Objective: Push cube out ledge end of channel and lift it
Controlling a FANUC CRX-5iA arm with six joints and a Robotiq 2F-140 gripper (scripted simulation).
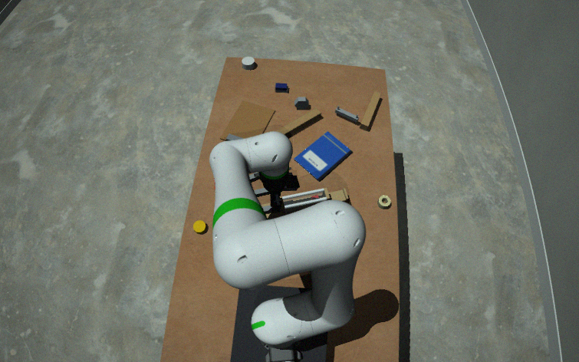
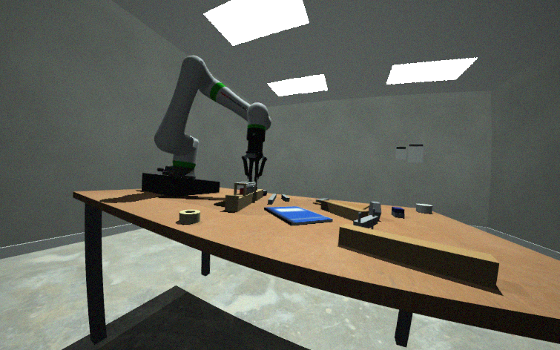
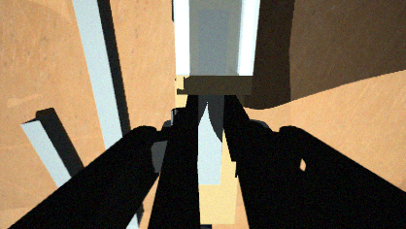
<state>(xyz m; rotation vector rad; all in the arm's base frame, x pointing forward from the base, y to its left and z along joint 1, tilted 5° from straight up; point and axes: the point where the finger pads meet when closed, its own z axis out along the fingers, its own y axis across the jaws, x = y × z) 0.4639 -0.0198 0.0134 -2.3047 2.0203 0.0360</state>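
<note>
The short grey bar lies 3 cm below my hand. The rest, counted from my hand: red cube (16 cm to the right, 3 cm below, 2 cm ahead); then thin pale grey stick (15 cm ahead, 12 cm to the left, 7 cm below); then wooden channel (11 cm to the right, 3 cm below, 1 cm ahead).
</note>
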